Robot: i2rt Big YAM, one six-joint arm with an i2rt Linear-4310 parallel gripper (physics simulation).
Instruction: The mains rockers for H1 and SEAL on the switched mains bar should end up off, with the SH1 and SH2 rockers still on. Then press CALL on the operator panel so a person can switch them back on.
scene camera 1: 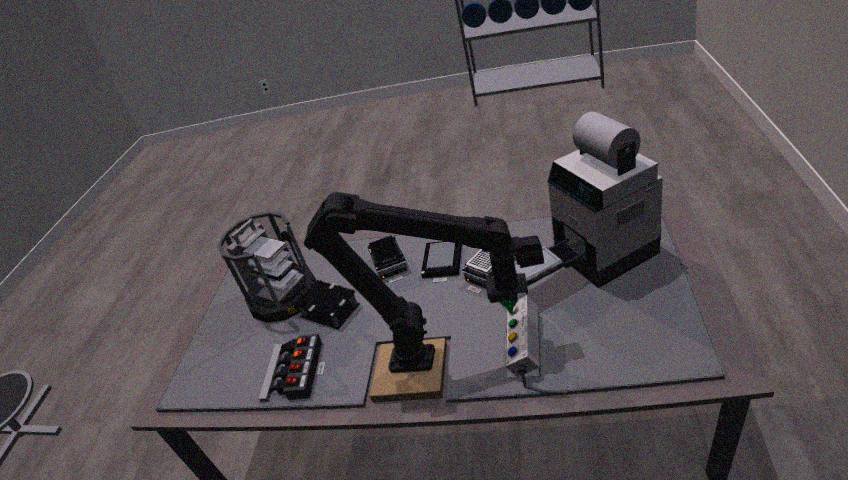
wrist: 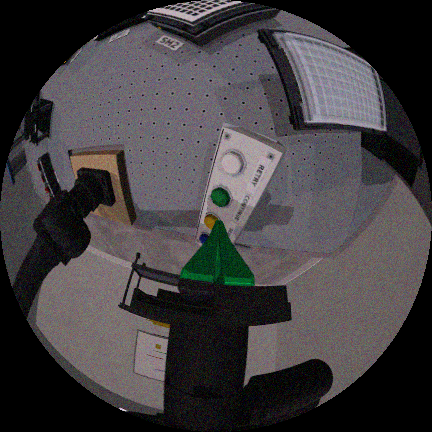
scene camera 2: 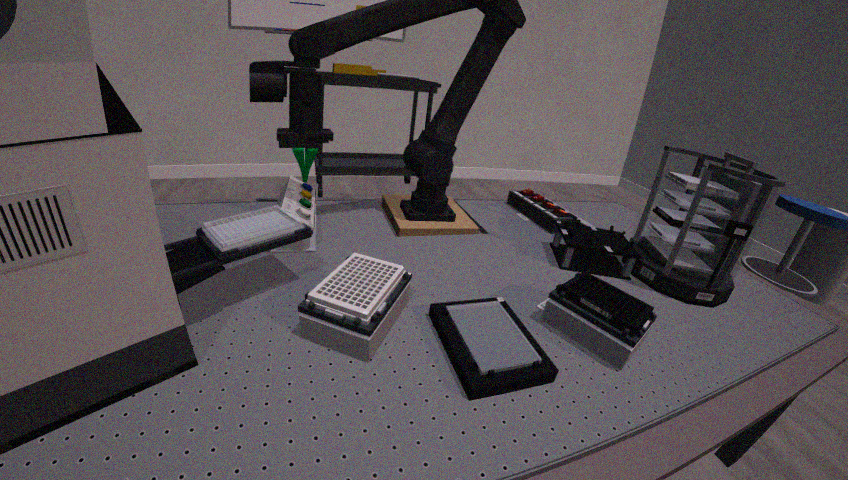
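Where they show: gripper, fingertip midpoint: [scene camera 1: 511, 311] [wrist: 217, 223] [scene camera 2: 304, 181]; arm's base at its link origin: [scene camera 1: 412, 360] [wrist: 95, 183] [scene camera 2: 427, 213].
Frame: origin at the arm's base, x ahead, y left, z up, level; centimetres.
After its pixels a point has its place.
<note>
The switched mains bar [scene camera 1: 308, 375] {x -6.4, y 28.8, z 2.4 cm} [scene camera 2: 538, 211] {x 2.9, y 29.7, z 2.0 cm} [wrist: 48, 175] {x 1.4, y 29.5, z 1.4 cm} lies at the front left. In scene camera 1, its two far rockers [scene camera 1: 301, 340] {x 6.0, y 34.3, z 3.7 cm} [scene camera 1: 297, 353] {x 1.0, y 34.1, z 3.5 cm} glow orange; the two near rockers [scene camera 1: 295, 366] {x -4.0, y 33.1, z 3.6 cm} [scene camera 1: 292, 380] {x -9.0, y 32.5, z 3.6 cm} are darker red. Their labels are not readable. The operator panel [scene camera 1: 531, 344] {x -1.4, y -33.1, z 5.4 cm} [scene camera 2: 290, 202] {x 9.1, y -31.0, z 6.3 cm} [wrist: 252, 150] {x 14.0, y -29.8, z 5.6 cm} has white, green, yellow and blue buttons. The blue button [scene camera 1: 512, 351] {x -3.7, y -28.3, z 5.7 cm} [scene camera 2: 307, 186] {x -2.8, y -28.1, z 5.5 cm} [wrist: 203, 239] {x -2.9, y -27.8, z 5.4 cm} is partly behind the fingers in the wrist view; its label is hidden. My gripper [scene camera 1: 511, 308] {x 6.7, y -28.2, z 9.7 cm} [scene camera 2: 305, 178] {x 6.7, y -28.2, z 9.7 cm} [wrist: 217, 223] {x 6.7, y -28.2, z 9.7 cm} is shut and empty, fingertips down, close over the panel.
A large instrument [scene camera 1: 624, 231] {x 30.4, y -61.1, z 14.4 cm} [scene camera 2: 89, 297] {x 47.0, y -47.2, z 11.9 cm} stands at the right, its extended tray holding a clear plate [scene camera 2: 252, 228] {x 28.3, y -34.8, z 9.8 cm} [wrist: 340, 82]. Several plate devices lie along the back. A plate carousel [scene camera 1: 255, 306] {x 21.4, y 55.7, z 4.4 cm} [scene camera 2: 684, 285] {x 40.3, y 42.3, z 2.1 cm} and black holder [scene camera 1: 330, 304] {x 19.9, y 28.3, z 4.6 cm} [scene camera 2: 589, 246] {x 27.2, y 25.9, z 4.6 cm} stand left. A cable [scene camera 1: 529, 385] {x -9.3, y -31.9, z -1.4 cm} leaves the panel's near end.
</note>
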